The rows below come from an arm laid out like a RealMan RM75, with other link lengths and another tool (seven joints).
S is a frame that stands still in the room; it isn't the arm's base.
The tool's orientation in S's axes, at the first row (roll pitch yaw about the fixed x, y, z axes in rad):
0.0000, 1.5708, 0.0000
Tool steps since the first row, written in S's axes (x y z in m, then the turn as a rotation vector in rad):
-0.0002, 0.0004, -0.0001, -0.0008, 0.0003, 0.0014
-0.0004, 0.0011, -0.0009, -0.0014, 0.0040, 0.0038
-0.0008, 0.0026, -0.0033, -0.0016, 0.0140, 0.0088
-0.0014, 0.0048, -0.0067, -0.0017, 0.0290, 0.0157
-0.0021, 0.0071, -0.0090, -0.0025, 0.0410, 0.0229
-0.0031, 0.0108, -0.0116, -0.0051, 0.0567, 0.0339
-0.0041, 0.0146, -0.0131, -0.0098, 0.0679, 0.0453
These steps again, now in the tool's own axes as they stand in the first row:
0.0001, 0.0004, -0.0002, -0.0014, 0.0003, -0.0008
0.0009, 0.0011, -0.0004, -0.0038, 0.0040, -0.0014
0.0033, 0.0026, -0.0008, -0.0088, 0.0140, -0.0016
0.0067, 0.0048, -0.0014, -0.0157, 0.0290, -0.0017
0.0090, 0.0071, -0.0021, -0.0229, 0.0410, -0.0025
0.0116, 0.0108, -0.0031, -0.0339, 0.0567, -0.0051
0.0131, 0.0146, -0.0041, -0.0453, 0.0679, -0.0098

